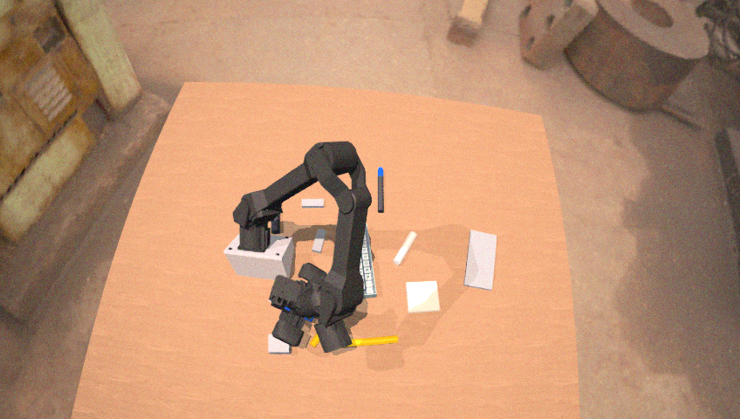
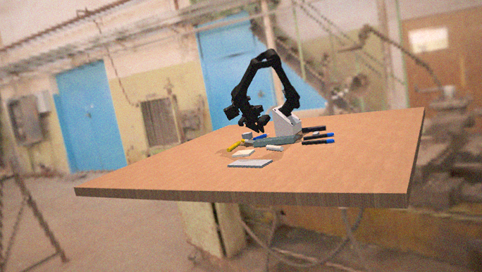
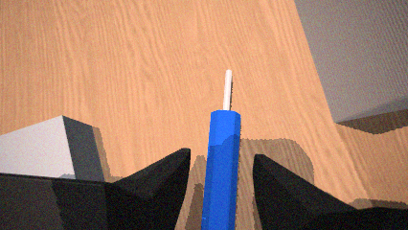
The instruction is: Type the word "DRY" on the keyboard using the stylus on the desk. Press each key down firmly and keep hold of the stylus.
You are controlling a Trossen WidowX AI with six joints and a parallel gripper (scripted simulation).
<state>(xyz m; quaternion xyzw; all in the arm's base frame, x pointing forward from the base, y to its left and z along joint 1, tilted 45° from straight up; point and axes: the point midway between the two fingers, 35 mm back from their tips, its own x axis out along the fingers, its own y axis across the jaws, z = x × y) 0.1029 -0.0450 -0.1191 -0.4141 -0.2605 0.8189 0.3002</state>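
Now: the blue stylus 1 cm behind my gripper tip, 1 cm to the left of it and 2 cm below it. Round my gripper tip: grey cube: 1 cm behind, 9 cm to the right, 1 cm below; stylus tip: 5 cm behind, 1 cm to the left, 2 cm below; yellow-tipped marker: 9 cm ahead, 4 cm to the right, 2 cm below.
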